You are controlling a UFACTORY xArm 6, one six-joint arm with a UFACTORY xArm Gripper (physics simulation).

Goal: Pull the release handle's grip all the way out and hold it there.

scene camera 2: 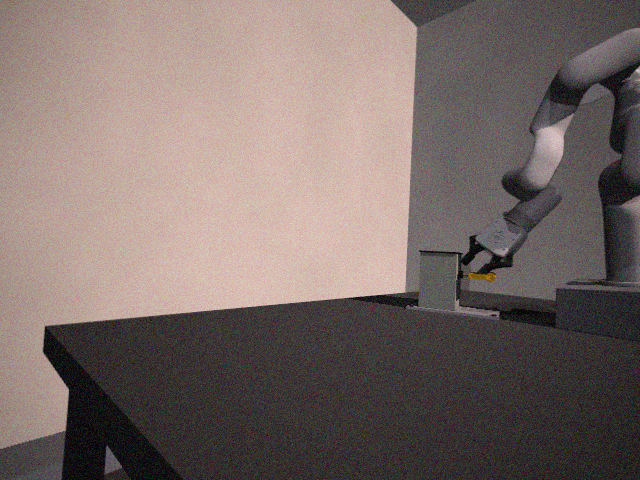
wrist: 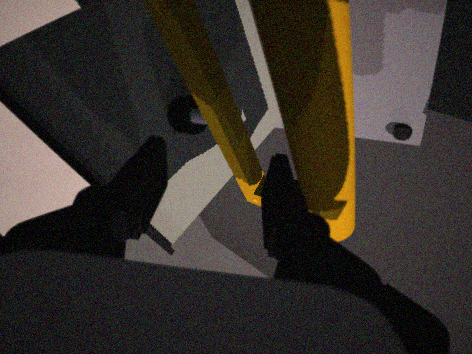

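Observation:
The yellow grip [scene camera 2: 481,276] [wrist: 317,100] of the release handle stands out from the box [scene camera 2: 438,280] [wrist: 120,85] on the side facing the arm. In the wrist view, a short piece of the rod [wrist: 198,117] shows at a dark round collar, behind the grip's thinner bar. My gripper [scene camera 2: 471,267] [wrist: 217,168] is partly open, with its fingers apart. In the wrist view, the left finger is in front of the box face, and the right finger overlaps the gap between the grip's two bars. Whether it touches the grip cannot be told.
The box stands on a pale base plate [scene camera 2: 480,313] [wrist: 395,95] on the dark table [scene camera 2: 330,382]. The robot's pedestal [scene camera 2: 594,310] is at the right in the scene view. A dark bolt hole [wrist: 401,131] shows in the plate's corner. A pale wall is behind the table.

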